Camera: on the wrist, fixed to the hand. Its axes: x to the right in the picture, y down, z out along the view.
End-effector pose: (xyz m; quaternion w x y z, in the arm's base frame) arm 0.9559 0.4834 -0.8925 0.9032 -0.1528 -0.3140 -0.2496
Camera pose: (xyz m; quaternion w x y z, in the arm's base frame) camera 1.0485 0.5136 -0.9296 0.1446 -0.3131 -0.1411 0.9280
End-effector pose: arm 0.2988 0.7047 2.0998 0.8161 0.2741 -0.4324 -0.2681
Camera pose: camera 0.3800 0.7552 2.1412 0.0991 -0.4408 -0.5209 0.7242
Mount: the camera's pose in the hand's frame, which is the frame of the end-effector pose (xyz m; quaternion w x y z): 0.0282 0.0801 -0.0604 0.0089 -0.0659 0.3020 -0.9510
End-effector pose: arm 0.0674 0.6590 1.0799 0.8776 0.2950 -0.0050 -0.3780
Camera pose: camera 0.1544 0.7145 1.0657 0.3307 -0.0637 -0.5704 0.7491
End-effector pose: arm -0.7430 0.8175 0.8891 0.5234 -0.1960 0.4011 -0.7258
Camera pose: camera -0.7479 0.8040 0.7859 0.8196 0.1985 -0.0231 0.5370
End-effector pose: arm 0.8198 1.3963 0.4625 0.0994 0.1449 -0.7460 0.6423
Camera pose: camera 0.7635 1.4641 0.4068 0.8466 0.5102 0.1189 -0.0942
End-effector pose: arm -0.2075 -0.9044 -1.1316 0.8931 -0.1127 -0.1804 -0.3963
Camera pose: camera -0.1160 -0.8911 -1.1796 0.3219 -0.2314 -0.1871 0.8988
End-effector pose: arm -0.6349 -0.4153 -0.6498 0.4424 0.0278 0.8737 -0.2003
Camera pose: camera -0.6800 -0.3228 -0.6661 0.4486 0.7993 -0.1810 0.3565
